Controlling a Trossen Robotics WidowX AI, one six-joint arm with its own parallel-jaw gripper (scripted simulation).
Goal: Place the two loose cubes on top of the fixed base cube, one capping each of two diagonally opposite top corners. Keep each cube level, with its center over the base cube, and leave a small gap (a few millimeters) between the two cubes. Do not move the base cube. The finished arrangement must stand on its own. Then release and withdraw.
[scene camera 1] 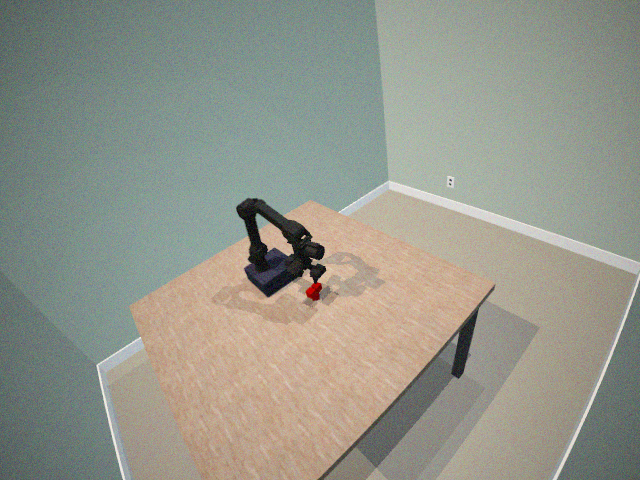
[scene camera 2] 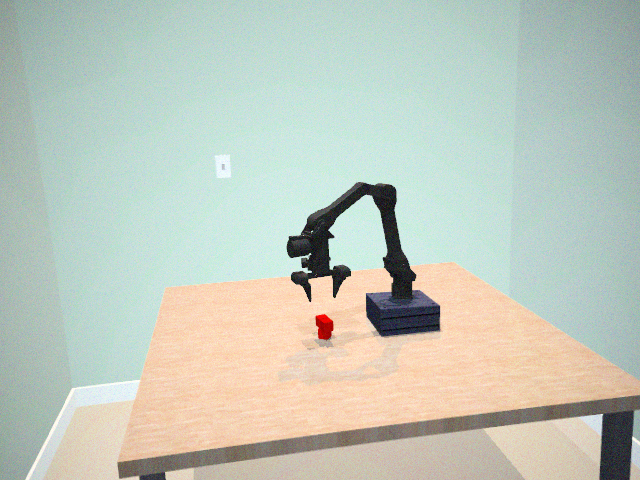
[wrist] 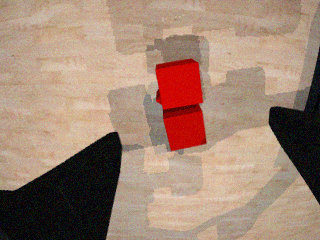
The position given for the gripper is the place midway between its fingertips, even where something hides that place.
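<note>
Gripper (scene camera 2: 322,299) open, holding nothing. In the wrist view, the gripper (wrist: 195,127) again, plus a red cube (wrist: 179,81).
</note>
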